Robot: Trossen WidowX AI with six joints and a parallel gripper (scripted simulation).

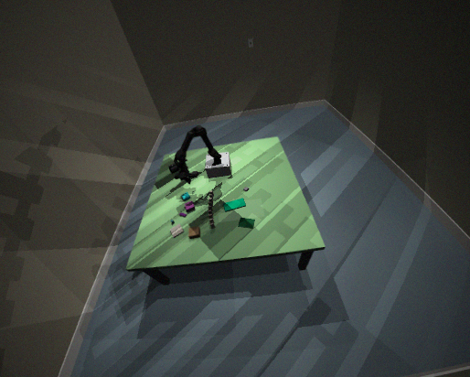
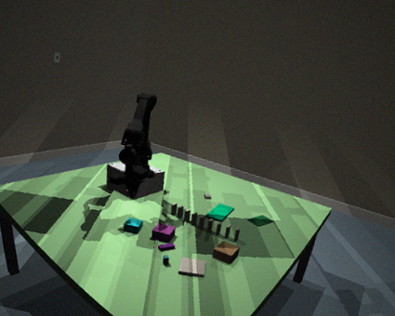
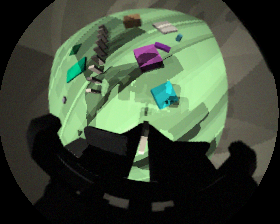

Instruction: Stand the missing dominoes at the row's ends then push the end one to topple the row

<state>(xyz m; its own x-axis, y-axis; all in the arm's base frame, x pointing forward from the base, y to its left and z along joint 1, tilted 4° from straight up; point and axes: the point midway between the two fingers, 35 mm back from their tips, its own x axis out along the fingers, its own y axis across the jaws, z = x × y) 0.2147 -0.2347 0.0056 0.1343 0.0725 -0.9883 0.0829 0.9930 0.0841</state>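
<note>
The cyan block lies 6 cm ahead of my gripper tip, 5 cm to the right of it and 9 cm below it. Round my gripper tip: purple bar 24 cm ahead, 5 cm to the right, 10 cm below; then magenta block 18 cm ahead, 8 cm below; then teal peg 31 cm ahead, 12 cm to the right, 9 cm below.
</note>
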